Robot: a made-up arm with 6 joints.
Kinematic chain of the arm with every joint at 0, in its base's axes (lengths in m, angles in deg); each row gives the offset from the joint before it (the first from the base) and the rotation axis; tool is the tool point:
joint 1: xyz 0 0 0.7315 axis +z
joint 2: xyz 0.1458 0 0 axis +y
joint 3: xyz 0 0 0.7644 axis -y
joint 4: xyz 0 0 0.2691 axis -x
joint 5: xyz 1.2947 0 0 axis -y
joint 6: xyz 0.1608 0 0 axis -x
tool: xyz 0 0 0
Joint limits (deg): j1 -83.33..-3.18 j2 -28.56..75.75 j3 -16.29..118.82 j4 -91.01..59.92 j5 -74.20..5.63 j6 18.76..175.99
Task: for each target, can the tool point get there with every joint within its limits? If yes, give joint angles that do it. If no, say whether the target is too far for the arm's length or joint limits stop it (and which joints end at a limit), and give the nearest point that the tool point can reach.
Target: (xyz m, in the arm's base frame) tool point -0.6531 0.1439 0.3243
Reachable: no: joint limits stop it (at a limit: joint 1, joint 2, joint 3, joint 5) | nearest point 0.0474 -0.9689 -0.4226 | short by 1.512 m
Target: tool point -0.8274 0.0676 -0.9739
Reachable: no: joint limits stop it (at a limit: joint 1, joint 2, joint 3) | nearest point 0.0341 -0.9861 -0.4423 | short by 1.461 m
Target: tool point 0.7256 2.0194 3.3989
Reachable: no: too far | nearest point -0.0391 1.1631 2.5055 | short by 1.455 m
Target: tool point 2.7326 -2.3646 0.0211
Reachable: no: too far | nearest point 1.7351 -1.5015 0.4557 | short by 1.389 m
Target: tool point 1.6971 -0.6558 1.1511
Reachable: yes | joints -23.49 23.86 5.79 -33.80 -56.98 67.51
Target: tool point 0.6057 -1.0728 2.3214
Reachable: yes | joints -61.12 -1.70 29.54 -5.08 -59.50 134.82
